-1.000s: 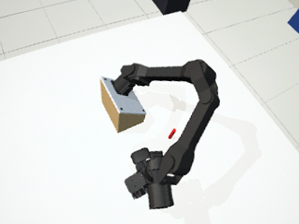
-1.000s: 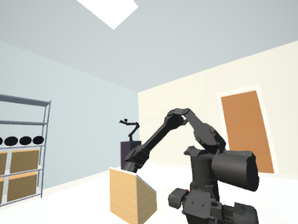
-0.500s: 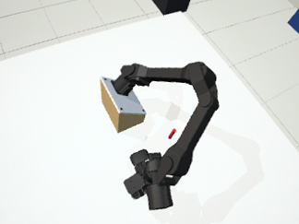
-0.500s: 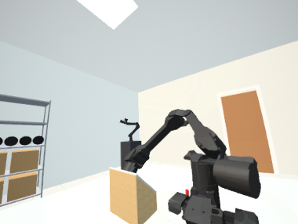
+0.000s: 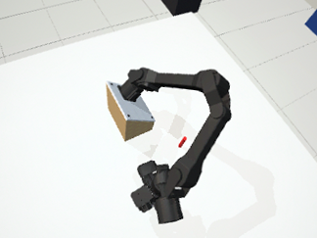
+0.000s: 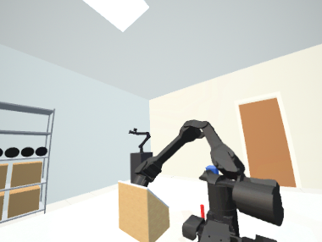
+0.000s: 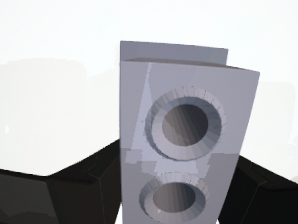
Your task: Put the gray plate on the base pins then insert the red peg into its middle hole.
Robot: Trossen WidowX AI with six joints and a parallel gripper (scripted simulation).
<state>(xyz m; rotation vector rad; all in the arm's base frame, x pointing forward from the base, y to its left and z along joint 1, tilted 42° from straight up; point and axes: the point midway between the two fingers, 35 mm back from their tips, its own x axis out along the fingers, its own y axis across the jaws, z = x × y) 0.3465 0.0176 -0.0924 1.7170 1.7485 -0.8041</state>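
My gripper tip is now 2 cm above the flat gray base. Round my gripper tip: red peg (12 cm behind, 19 cm to the left, 1 cm above); gray plate (3 cm above).
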